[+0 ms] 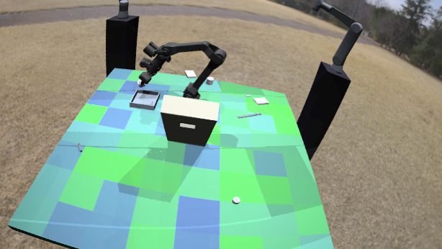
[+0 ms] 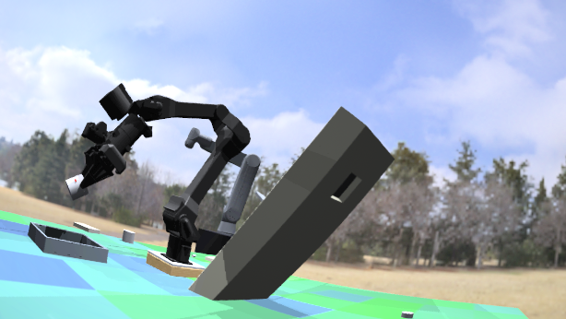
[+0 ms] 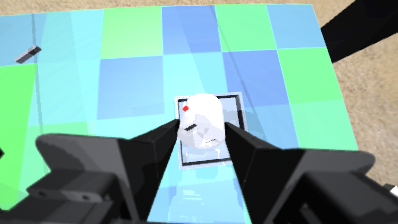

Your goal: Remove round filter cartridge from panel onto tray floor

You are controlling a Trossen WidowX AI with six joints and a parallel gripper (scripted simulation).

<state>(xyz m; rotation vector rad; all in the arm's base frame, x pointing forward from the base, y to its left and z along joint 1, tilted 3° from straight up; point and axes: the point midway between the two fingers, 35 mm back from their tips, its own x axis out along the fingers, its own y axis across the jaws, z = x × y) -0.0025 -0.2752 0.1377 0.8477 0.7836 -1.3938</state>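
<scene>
Now: the tray 30 mm behind my gripper tip and 130 mm below it. Round my gripper tip: filter cartridge: right at my gripper tip.
</scene>
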